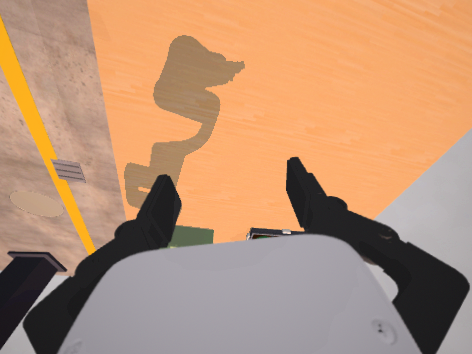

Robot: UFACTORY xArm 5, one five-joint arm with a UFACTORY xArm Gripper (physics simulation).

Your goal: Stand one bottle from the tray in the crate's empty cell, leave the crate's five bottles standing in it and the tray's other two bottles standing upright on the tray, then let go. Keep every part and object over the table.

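Places are measured from the arm's base along level axes (x left, y back, z up), in centimetres.
Pixels of known places: gripper, between the fingertips: [230,181].
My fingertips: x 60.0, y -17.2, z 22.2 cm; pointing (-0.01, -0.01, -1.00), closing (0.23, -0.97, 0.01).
Note:
Behind a point stands the place of what it marks.
My gripper [230,181] {x 60.0, y -17.2, z 22.2 cm} is open, with nothing between its two black fingers, high above the orange wooden table. A flat green piece [197,236] {x 12.1, y -9.1, z -4.9 cm}, probably the tray, shows in part just beyond the lower left finger, cut off by the grey gripper housing. A dark-rimmed box with a metal fitting, probably the crate [267,231] {x 12.4, y -35.3, z -7.4 cm}, shows as a thin strip at the lower middle, its rest hidden behind the housing. Small red and green bits show inside its rim. The bottles and the empty cell cannot be made out.
The table [325,75] {x 65.0, y -37.5, z -8.6 cm} has its left edge beside a brown floor with a yellow line [25,85], and its right edge beside a grey surface. A dark post [25,280] stands at the lower left. The arm's shadow lies on the table.

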